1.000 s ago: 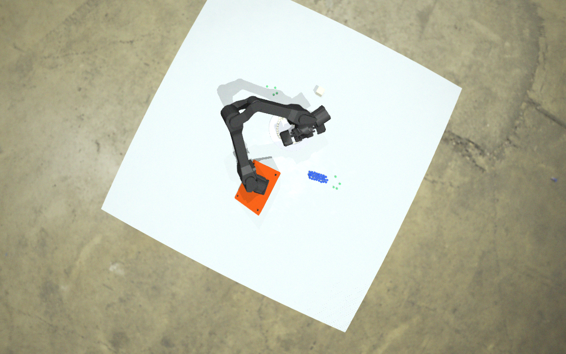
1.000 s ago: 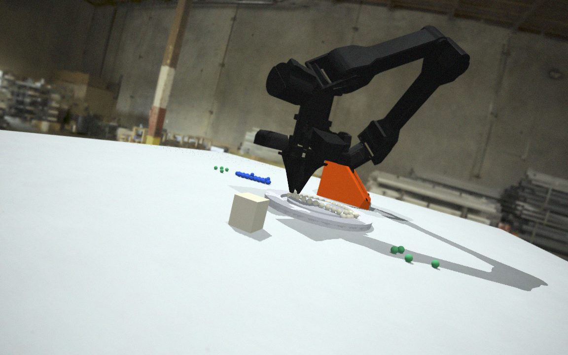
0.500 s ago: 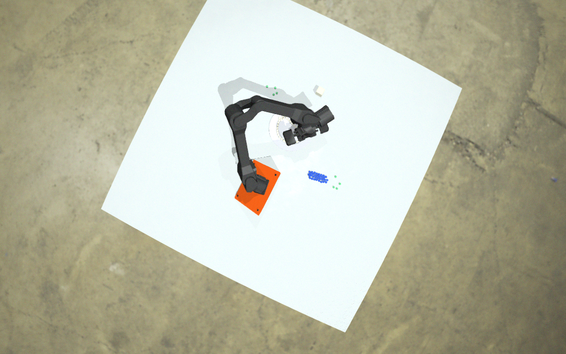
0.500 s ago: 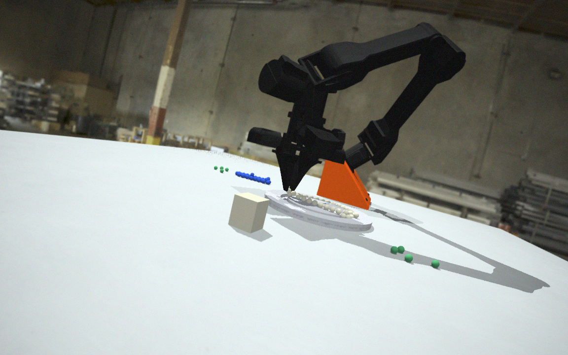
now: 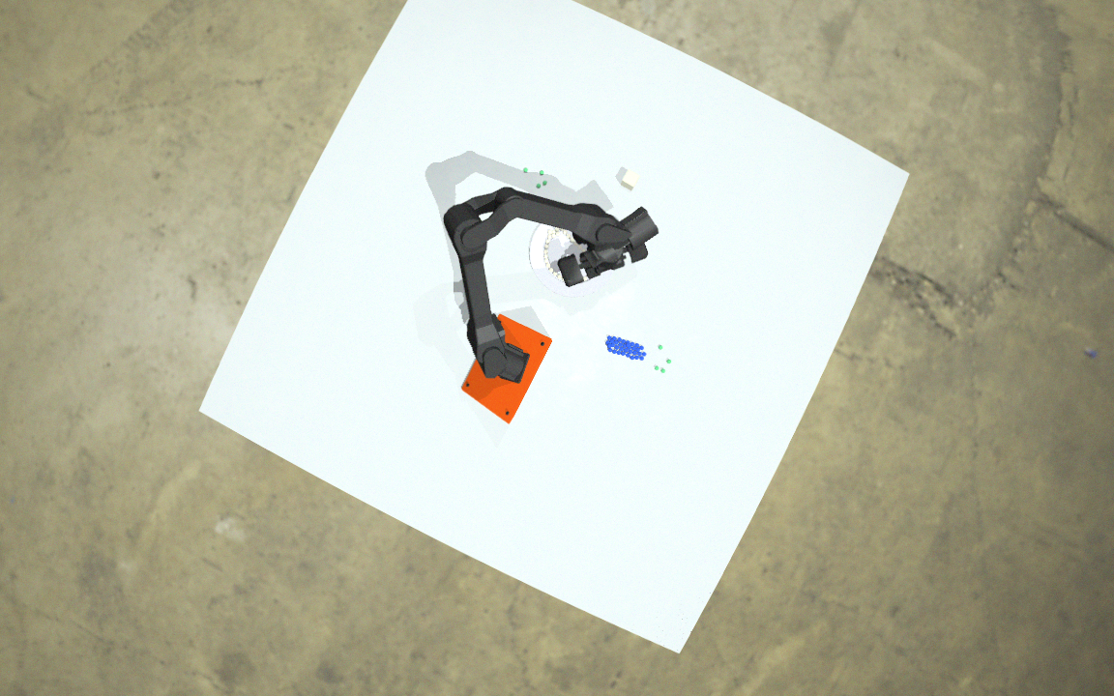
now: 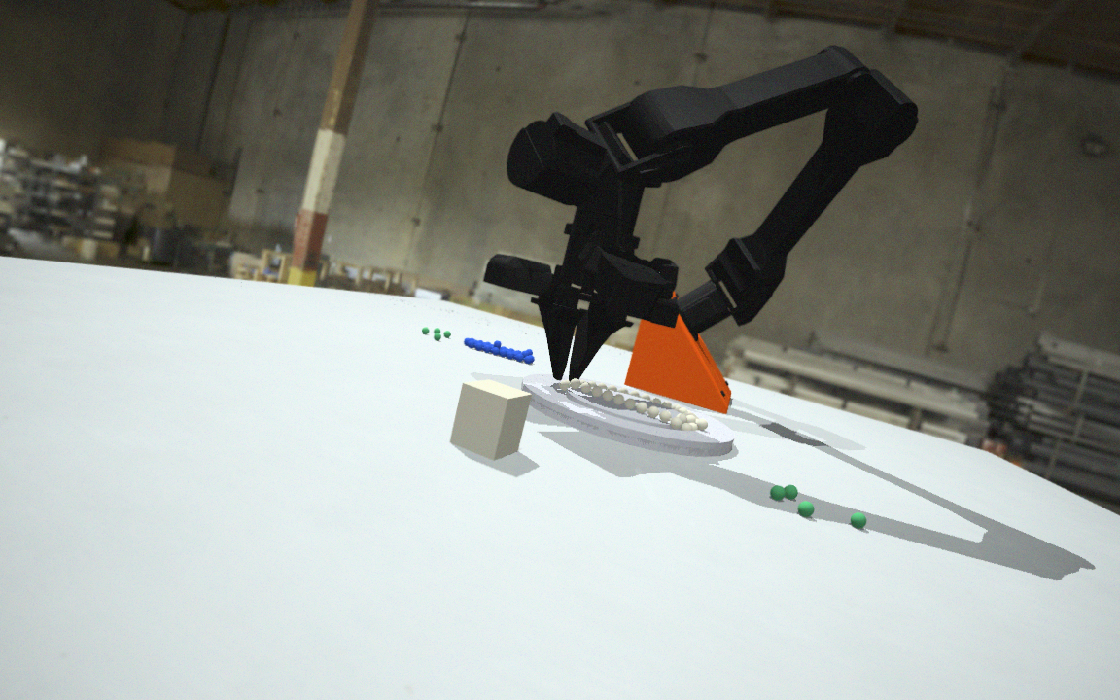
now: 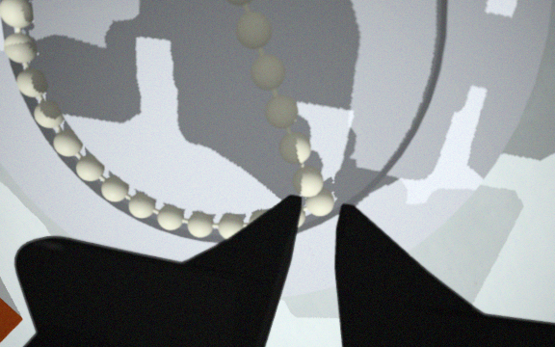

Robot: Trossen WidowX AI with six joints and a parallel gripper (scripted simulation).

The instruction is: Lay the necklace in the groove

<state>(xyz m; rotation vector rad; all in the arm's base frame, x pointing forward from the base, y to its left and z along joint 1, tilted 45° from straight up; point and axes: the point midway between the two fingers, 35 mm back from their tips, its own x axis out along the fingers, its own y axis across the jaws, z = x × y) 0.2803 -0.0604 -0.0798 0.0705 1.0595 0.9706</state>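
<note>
Now: the round bead board 1 cm ahead of my gripper tip, 6 cm to the left of it and 1 cm below it. The rest, counted from my gripper tip: cream cube 21 cm ahead.
</note>
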